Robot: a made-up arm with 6 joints. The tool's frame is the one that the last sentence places. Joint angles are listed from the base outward.
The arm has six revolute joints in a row. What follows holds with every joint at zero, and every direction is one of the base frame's.
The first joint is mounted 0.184 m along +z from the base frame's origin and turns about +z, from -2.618 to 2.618 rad.
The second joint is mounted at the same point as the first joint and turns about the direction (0.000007, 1, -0.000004), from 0 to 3.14 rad.
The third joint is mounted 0.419 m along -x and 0.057 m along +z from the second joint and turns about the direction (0.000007, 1, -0.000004), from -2.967 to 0 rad.
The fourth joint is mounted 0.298 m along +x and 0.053 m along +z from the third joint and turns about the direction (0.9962, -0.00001, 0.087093), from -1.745 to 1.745 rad.
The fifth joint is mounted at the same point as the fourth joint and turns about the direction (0.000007, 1, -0.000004), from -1.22 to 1.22 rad.
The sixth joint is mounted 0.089 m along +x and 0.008 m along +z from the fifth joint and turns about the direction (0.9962, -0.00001, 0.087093), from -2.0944 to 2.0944 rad.
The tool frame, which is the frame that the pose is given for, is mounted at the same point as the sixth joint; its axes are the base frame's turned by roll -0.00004, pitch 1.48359 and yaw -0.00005 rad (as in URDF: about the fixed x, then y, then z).
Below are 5 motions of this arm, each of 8 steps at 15 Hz.
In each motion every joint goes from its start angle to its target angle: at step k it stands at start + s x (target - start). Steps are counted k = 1, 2, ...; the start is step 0. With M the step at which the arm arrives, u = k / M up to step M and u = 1 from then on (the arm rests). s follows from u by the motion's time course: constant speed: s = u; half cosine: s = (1 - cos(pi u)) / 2; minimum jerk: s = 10 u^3 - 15 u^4 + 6 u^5.
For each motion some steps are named. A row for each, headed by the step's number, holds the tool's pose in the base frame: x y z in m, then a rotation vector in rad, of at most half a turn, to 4 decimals.
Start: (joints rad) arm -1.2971 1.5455 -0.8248 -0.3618 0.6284 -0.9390
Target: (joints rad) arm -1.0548 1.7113 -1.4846 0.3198 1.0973 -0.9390
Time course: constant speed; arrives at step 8
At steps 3, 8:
3: 0.1306 -0.3613 0.4097 0.3110 3.0114 -0.4906
8: 0.2425 -0.3769 0.4952 0.2890 2.6851 -0.1535

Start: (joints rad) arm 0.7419 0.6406 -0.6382 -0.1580 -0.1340 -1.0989
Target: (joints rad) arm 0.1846 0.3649 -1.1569 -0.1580 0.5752 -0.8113
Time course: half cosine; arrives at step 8
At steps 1, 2, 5, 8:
1: 0.0580 0.0530 0.5580 -1.1420 0.7440 -0.4302
2: 0.0498 0.0393 0.5749 -1.0944 0.7985 -0.4650
5: -0.0356 -0.0185 0.6428 -0.8125 1.0342 -0.6268
8: -0.1114 -0.0285 0.6634 -0.6270 1.1323 -0.7077

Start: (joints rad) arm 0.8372 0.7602 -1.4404 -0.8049 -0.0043 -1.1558
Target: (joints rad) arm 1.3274 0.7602 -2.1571 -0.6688 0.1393 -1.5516
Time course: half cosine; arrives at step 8
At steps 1, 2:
1: -0.0065 -0.0073 0.8118 -0.8066 0.1290 -1.0561
2: -0.0195 -0.0265 0.8300 -0.7392 0.0988 -1.0458

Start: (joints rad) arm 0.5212 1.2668 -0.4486 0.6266 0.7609 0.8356
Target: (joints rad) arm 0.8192 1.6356 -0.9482 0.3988 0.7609 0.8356
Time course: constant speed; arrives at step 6
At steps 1, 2, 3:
1: 0.1641 0.1459 0.3474 -0.9586 -2.7239 -0.5666
2: 0.1827 0.1701 0.3542 -0.8543 -2.7829 -0.5591
3: 0.1993 0.1965 0.3596 -0.7479 -2.8381 -0.5530

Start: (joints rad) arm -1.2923 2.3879 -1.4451 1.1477 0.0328 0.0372
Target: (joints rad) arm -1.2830 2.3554 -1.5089 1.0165 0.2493 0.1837
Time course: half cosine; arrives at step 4
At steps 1, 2, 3, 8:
1: 0.1766 -0.5964 0.1558 2.2962 0.8196 0.0243
2: 0.1852 -0.5974 0.1675 2.2862 0.8485 0.1078
3: 0.1931 -0.5975 0.1793 2.2804 0.8800 0.1863
8: 0.1962 -0.5974 0.1842 2.2793 0.8937 0.2174

